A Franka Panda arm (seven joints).
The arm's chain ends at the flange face. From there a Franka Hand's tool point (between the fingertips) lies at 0.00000 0.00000 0.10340 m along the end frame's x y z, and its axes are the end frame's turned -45 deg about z.
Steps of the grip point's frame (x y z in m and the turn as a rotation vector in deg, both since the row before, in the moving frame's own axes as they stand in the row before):
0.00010, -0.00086, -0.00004, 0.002, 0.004, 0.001
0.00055, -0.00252, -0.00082, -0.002, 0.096, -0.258
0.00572, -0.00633, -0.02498, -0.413, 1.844, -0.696
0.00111, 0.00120, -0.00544, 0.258, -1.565, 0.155
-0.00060, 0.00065, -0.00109, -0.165, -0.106, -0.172
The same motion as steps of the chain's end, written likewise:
-0.00054, -0.00067, -0.00004, 0.004, 0.001, 0.001
-0.00152, -0.00205, -0.00082, 0.066, 0.069, -0.258
-0.00330, -0.00668, -0.02492, 1.012, 1.596, -0.696
0.00396, -0.00160, -0.00540, -0.924, -1.289, 0.155
-0.00004, 0.00054, -0.00109, -0.192, 0.042, -0.172

